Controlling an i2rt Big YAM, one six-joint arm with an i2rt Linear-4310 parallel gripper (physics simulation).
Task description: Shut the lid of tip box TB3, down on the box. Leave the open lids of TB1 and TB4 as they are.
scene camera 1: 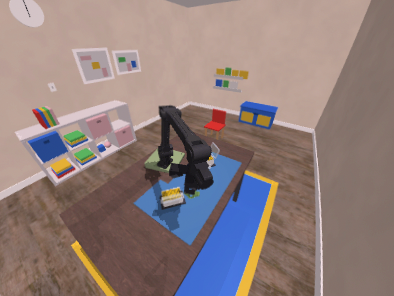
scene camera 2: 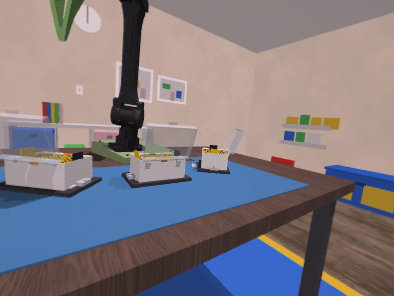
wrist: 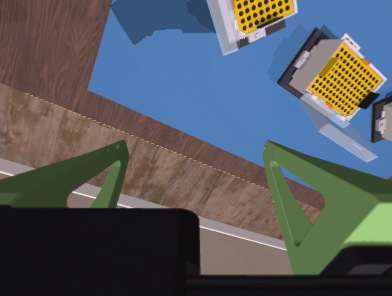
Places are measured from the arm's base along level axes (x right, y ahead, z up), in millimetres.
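Pixels of known places: gripper, fingertip midpoint: (scene camera 1: pixel 191 189) (scene camera 2: pixel 17 28) (wrist: pixel 195 148); arm's base, origin of the base link: (scene camera 1: pixel 165 162) (scene camera 2: pixel 126 148).
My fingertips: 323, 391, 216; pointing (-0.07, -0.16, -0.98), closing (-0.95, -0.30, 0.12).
For each thing: its top centre in the pictures, then the offset to it from my fingertips, as dx, dy, dz. Level surfaces: height alone.
- blue mat, its level: dz -247
- middle box, middle of its top: (wrist: pixel 355 78) (scene camera 2: pixel 156 153) -268, -103, -181
- far box, middle of its top: (scene camera 2: pixel 211 149) -499, -104, -181
- tilted-back lid, middle of its top: (scene camera 2: pixel 235 126) (scene camera 1: pixel 214 145) -552, -46, -93
- wooden table, its level: dz -250
Three white tip boxes with yellow racks stand on the blue mat (scene camera 1: pixel 210 192) (scene camera 2: pixel 125 220) (wrist: pixel 165 75), all with clear lids open. Their labels cannot be read, so I cannot tell which is TB3. One box (scene camera 1: pixel 172 197) (scene camera 2: pixel 47 172) (wrist: pixel 265 12) is at the left in the second scene view; its lid (wrist: pixel 218 20) stands up. The middle box (scene camera 2: pixel 157 167) (wrist: pixel 345 80) has its lid (scene camera 2: pixel 172 140) (wrist: pixel 345 132) raised; the arm hides it in the first scene view. The far box (scene camera 1: pixel 210 161) (scene camera 2: pixel 215 160) has a tilted-back lid (scene camera 1: pixel 215 150) (scene camera 2: pixel 236 140). My gripper (wrist: pixel 195 148) is open and empty, above the boxes' height.
The black arm (scene camera 1: pixel 185 135) (scene camera 2: pixel 132 60) rises from a green base plate (scene camera 1: pixel 155 161) (scene camera 2: pixel 107 151) at the back of the wooden table (scene camera 1: pixel 110 220) (scene camera 2: pixel 150 255) (wrist: pixel 55 45). The table's edge crosses the wrist view below the mat.
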